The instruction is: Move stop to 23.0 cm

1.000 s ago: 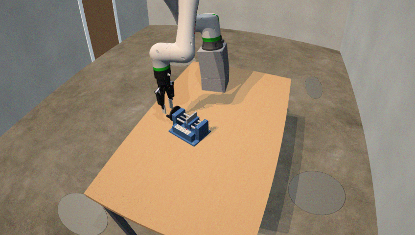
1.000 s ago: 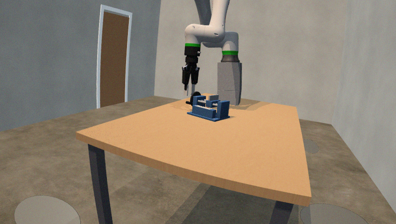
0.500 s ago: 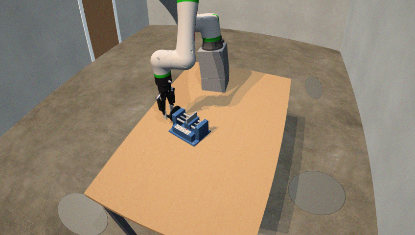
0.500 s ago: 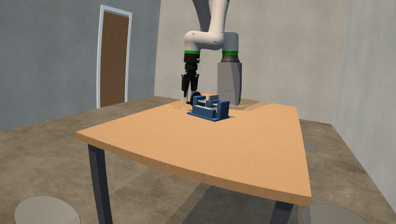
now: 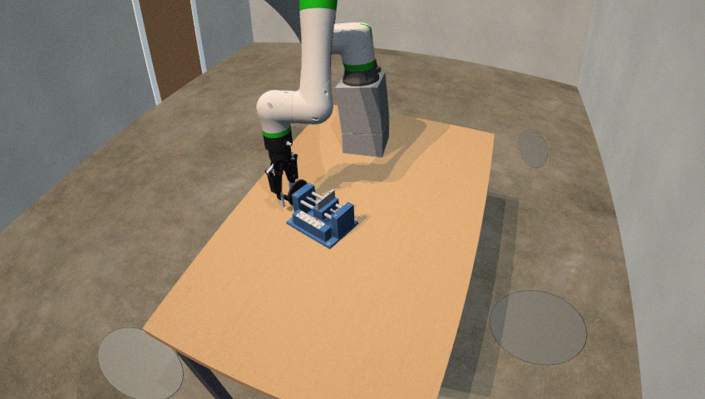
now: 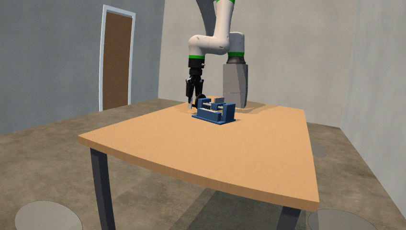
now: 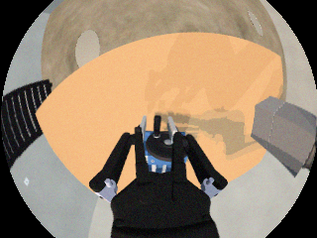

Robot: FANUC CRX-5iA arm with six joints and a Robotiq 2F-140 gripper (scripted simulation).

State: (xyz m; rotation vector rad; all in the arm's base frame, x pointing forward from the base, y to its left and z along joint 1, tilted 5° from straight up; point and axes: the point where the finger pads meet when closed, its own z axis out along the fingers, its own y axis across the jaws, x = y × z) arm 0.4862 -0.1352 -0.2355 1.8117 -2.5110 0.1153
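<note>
The black handwheel is 20 mm to the left of my hand and 10 mm below it. The rest, counted from my hand: grey stop plate: 160 mm to the left, 40 mm ahead, 20 mm above.
</note>
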